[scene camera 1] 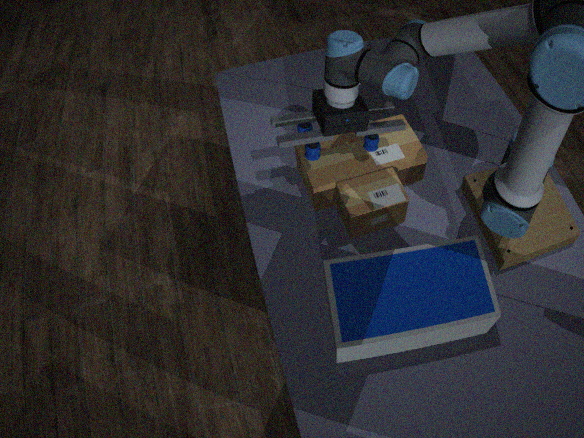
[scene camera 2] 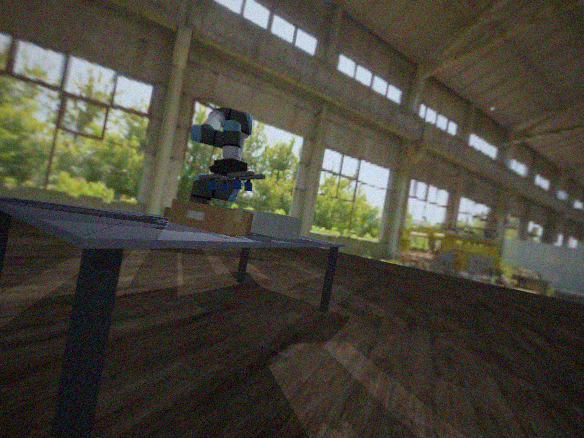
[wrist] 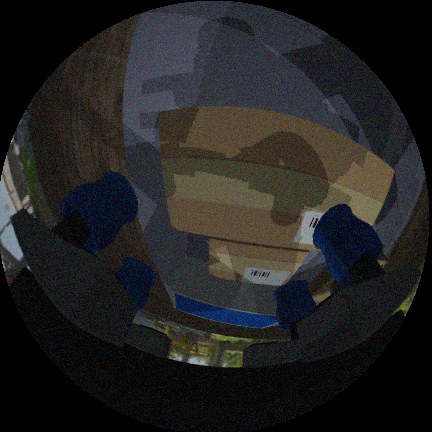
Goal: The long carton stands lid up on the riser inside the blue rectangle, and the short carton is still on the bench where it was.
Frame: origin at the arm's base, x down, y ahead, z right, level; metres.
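Seen in the pictures: end effector, tool point: point(scene camera 1: 337, 140) point(scene camera 2: 230, 190) point(wrist: 221, 260).
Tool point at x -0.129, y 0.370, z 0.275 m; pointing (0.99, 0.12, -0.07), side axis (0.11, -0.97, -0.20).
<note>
Pixels of each thing's top centre, then the offset from my tool point to it. Level surfaces: height alone.
- long carton, middle of its top: point(wrist: 300, 195) point(scene camera 1: 361, 148) point(scene camera 2: 211, 205) dx +0.079, dy -0.072, dz +0.010 m
- bench, its level: dx +0.181 m
- short carton, middle of its top: point(wrist: 253, 267) point(scene camera 1: 372, 190) dx +0.079, dy -0.030, dz -0.116 m
- riser, middle of its top: point(scene camera 1: 414, 289) point(wrist: 227, 317) point(scene camera 2: 267, 213) dx +0.061, dy +0.020, dz -0.383 m
- blue rectangle, middle of its top: point(scene camera 1: 414, 289) point(wrist: 227, 317) dx +0.061, dy +0.020, dz -0.383 m
The long carton point(scene camera 1: 327, 172) point(scene camera 2: 220, 218) point(wrist: 225, 200) lies flat on the bench point(scene camera 1: 425, 400), with a tape band and a barcode label on its upper face. The short carton point(scene camera 1: 360, 197) point(wrist: 235, 260), also labelled on top, sits on the bench close beside it, on the riser side. The riser point(scene camera 1: 415, 345) point(scene camera 2: 277, 225) is a pale block; its top bears the blue rectangle point(scene camera 1: 425, 290) point(wrist: 225, 316), with no carton on it. My gripper point(scene camera 1: 340, 137) point(scene camera 2: 231, 185) point(wrist: 220, 260) is open, its blue cups above the long carton, apart from it, with nothing attached. One cup is hidden in scene camera 1.
The arm's wooden base plate point(scene camera 1: 555, 225) stands on the bench to the right of the cartons. The arm reaches over from the right and back. The bench's left edge runs near the cartons and the riser, with the wooden floor point(scene camera 1: 125, 250) beyond it.
</note>
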